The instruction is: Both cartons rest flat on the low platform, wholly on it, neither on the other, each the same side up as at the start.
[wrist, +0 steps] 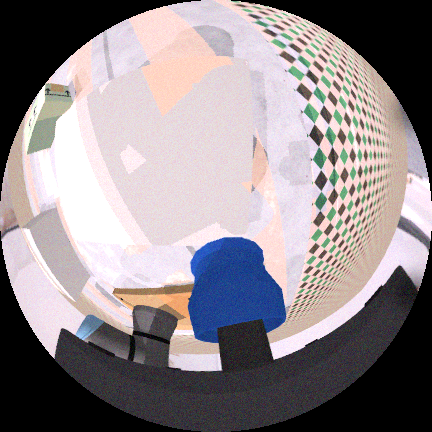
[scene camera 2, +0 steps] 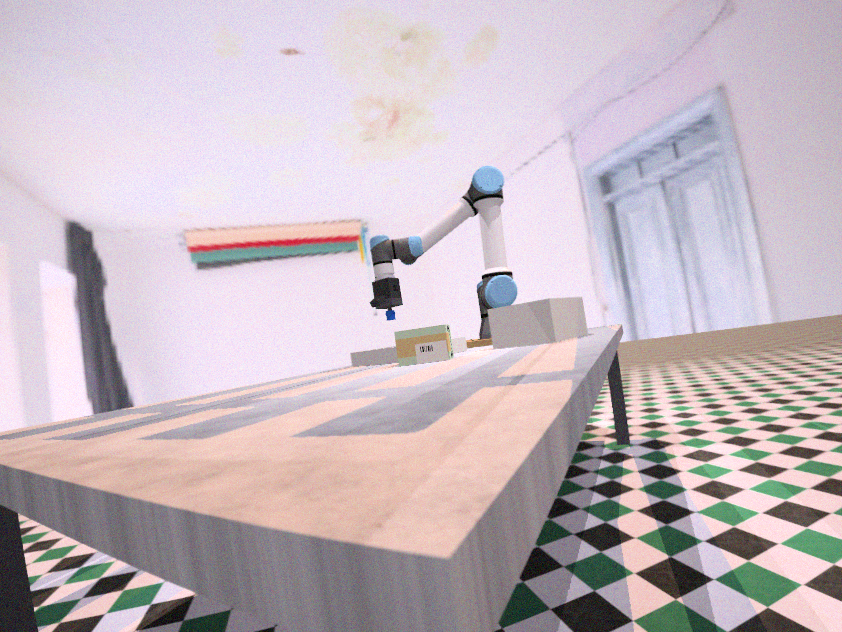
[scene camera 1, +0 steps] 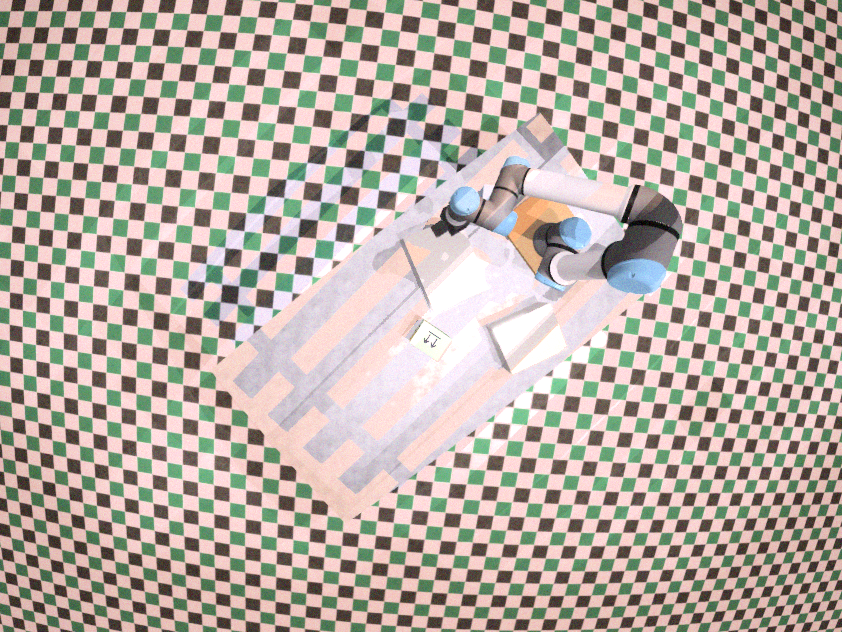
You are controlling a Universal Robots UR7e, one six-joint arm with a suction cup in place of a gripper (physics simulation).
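Pixels of known places: end effector, tool point: (wrist: 227, 267) (scene camera 2: 391, 319); arm's base, origin of the base link: (wrist: 154, 315) (scene camera 1: 549, 241).
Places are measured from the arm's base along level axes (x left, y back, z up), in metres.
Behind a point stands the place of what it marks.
Observation:
A pale green carton (scene camera 1: 430, 338) {z 0.065, x 0.077, y -0.635 m} (scene camera 2: 424, 345) {z 0.020, x 0.115, y -0.683 m} (wrist: 46, 117) with an orange band, a white label and arrow marks rests on the table, beside the low platform. The low, grey-white platform (scene camera 1: 442, 265) {z 0.024, x -0.142, y -0.445 m} (scene camera 2: 372, 357) {z 0.000, x -0.199, y -0.540 m} (wrist: 175, 165) {z 0.024, x -0.216, y -0.396 m} lies flat on the table. My gripper, a blue suction cup (scene camera 2: 390, 314) (wrist: 227, 245), is open and holds nothing. It hangs above the platform's level, near the platform's edge. In scene camera 1 the cup is hidden by the wrist. The second carton cannot be made out surely; the arm or the cup may hide it.
A taller grey-white box (scene camera 1: 529, 336) {z 0.097, x 0.268, y -0.300 m} (scene camera 2: 537, 323) {z 0.034, x 0.322, y -0.429 m} (wrist: 57, 252) {z 0.038, x 0.181, y -0.306 m} stands near the table's side edge. The arm's base stands on an orange plate (scene camera 1: 527, 238) {z 0.000, x -0.059, y -0.079 m} (wrist: 157, 298) {z 0.001, x -0.073, y -0.121 m}. The long table (scene camera 1: 346, 506) {z -0.024, x 0.560, y -1.362 m} (scene camera 2: 272, 489) {z -0.024, x 0.519, y -1.399 m} has patches of strong light and shadow.

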